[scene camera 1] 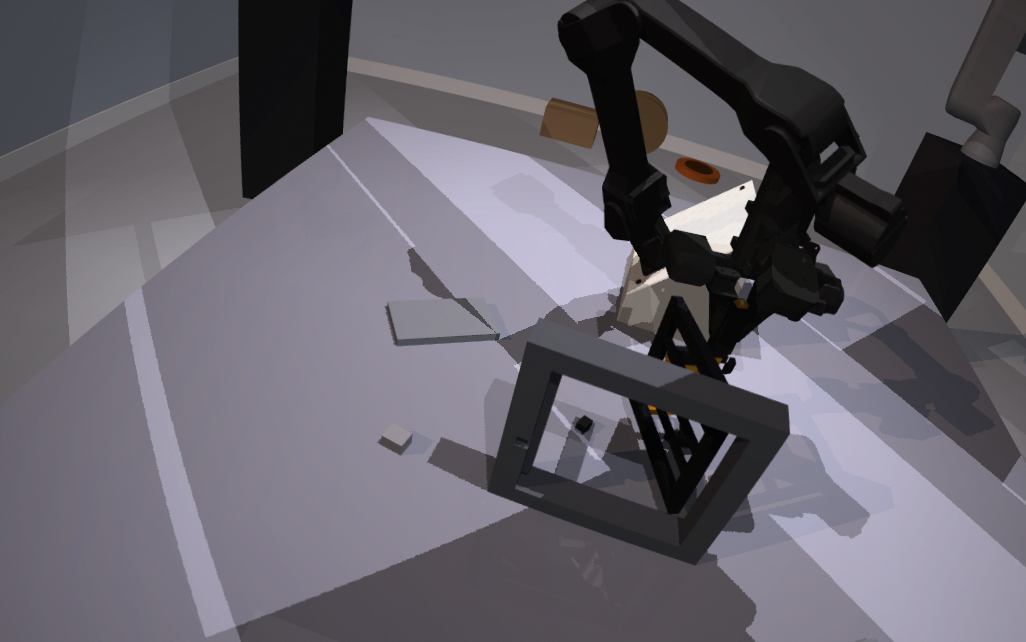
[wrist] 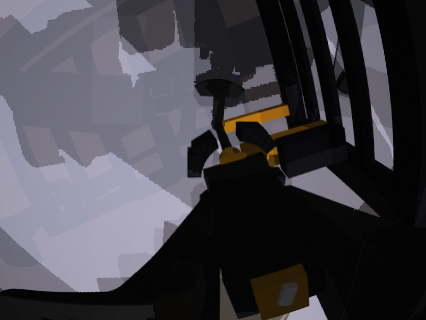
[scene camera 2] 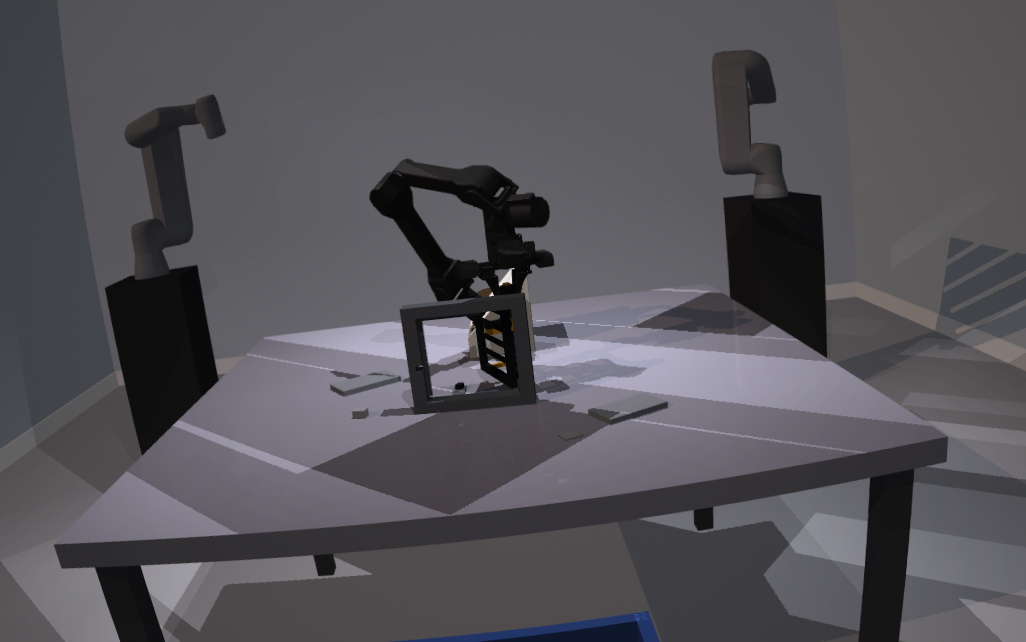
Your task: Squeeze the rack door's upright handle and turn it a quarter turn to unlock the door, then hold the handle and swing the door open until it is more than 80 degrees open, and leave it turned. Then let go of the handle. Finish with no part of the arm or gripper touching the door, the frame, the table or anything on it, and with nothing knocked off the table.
The pictures show: my gripper and a barred door.
My gripper is seen too in the wrist view and in scene camera 2.
